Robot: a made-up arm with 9 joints. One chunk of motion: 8 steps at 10 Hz.
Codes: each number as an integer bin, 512 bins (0 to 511) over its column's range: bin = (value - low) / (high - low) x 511, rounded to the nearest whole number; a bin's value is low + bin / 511 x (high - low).
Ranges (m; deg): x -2.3..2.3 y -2.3..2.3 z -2.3..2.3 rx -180..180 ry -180..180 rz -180..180
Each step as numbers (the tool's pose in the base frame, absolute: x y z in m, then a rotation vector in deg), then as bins.
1 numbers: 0.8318 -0.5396 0.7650 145.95 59.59 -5.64
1 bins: 348 196 340 463 340 247
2 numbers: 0.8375 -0.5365 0.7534 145.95 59.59 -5.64
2 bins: 349 196 339 463 340 247
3 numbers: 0.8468 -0.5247 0.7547 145.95 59.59 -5.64
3 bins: 350 197 339 463 340 247
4 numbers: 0.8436 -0.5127 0.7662 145.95 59.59 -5.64
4 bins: 349 199 341 463 340 247
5 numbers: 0.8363 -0.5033 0.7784 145.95 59.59 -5.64
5 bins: 348 200 342 463 340 247
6 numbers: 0.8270 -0.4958 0.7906 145.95 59.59 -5.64
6 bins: 347 200 343 463 340 247
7 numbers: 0.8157 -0.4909 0.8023 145.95 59.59 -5.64
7 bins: 346 201 345 463 340 247
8 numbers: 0.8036 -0.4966 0.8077 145.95 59.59 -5.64
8 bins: 345 200 345 463 340 247
